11 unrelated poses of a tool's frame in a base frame.
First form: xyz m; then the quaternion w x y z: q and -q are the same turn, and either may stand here.
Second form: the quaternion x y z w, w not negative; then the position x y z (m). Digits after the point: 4 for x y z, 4 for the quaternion.
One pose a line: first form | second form
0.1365 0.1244 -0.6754 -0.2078 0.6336 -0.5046 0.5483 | -0.6336 0.5046 -0.5483 0.2078 0.1365 0.1244 -0.6754
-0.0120 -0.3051 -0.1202 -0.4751 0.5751 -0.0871 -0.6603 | -0.5751 0.0871 0.6603 0.4751 -0.0120 -0.3051 -0.1202
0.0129 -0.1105 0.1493 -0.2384 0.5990 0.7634 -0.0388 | -0.5990 -0.7634 0.0388 0.2384 0.0129 -0.1105 0.1493
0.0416 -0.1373 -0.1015 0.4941 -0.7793 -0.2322 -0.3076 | -0.7793 -0.2322 -0.3076 0.4941 0.0416 -0.1373 -0.1015
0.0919 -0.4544 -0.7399 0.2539 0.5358 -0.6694 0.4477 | 0.5358 -0.6694 0.4477 0.2539 0.0919 -0.4544 -0.7399
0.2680 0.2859 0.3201 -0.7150 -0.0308 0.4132 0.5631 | 0.0308 -0.4132 -0.5631 0.7150 0.2680 0.2859 0.3201
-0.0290 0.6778 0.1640 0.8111 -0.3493 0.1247 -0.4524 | -0.3493 0.1247 -0.4524 0.8111 -0.0290 0.6778 0.1640
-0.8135 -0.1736 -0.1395 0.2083 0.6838 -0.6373 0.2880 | 0.6838 -0.6373 0.2880 0.2083 -0.8135 -0.1736 -0.1395
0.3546 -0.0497 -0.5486 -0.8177 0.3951 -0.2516 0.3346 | -0.3951 0.2516 -0.3346 0.8177 0.3546 -0.0497 -0.5486
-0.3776 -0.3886 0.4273 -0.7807 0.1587 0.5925 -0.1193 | -0.1587 -0.5925 0.1193 0.7807 -0.3776 -0.3886 0.4273
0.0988 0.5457 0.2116 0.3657 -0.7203 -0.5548 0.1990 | -0.7203 -0.5548 0.1990 0.3657 0.0988 0.5457 0.2116
